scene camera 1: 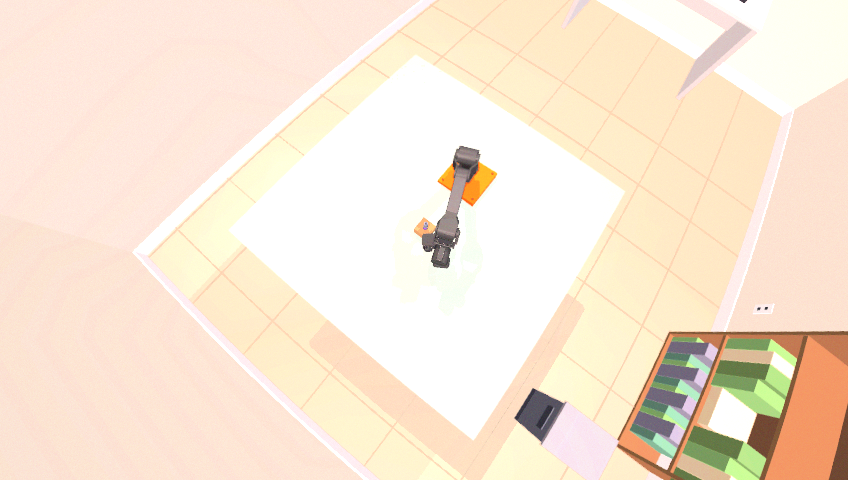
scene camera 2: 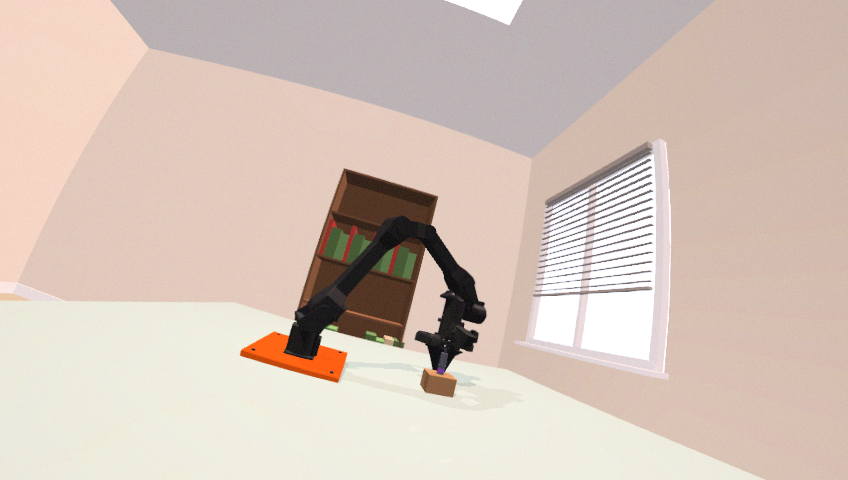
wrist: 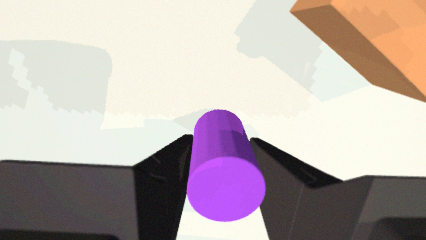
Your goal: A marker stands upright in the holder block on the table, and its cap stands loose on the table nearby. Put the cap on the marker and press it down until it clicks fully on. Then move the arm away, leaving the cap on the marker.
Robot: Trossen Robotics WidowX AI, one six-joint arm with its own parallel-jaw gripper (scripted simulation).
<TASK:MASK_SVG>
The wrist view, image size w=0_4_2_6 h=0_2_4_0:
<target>my gripper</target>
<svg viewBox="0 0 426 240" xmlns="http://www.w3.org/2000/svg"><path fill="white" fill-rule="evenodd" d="M250 138L250 145L266 182L265 198L259 207L269 240L426 240L426 176L363 175L342 180L297 159L295 156L260 138ZM193 135L184 134L133 166L0 160L0 240L176 240L187 195Z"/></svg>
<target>purple cap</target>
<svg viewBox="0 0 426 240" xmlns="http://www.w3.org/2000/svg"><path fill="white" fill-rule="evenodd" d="M216 109L201 116L194 128L187 197L190 205L202 216L215 221L228 222L242 219L253 213L260 206L265 198L266 182L241 120L228 110Z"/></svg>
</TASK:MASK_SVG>
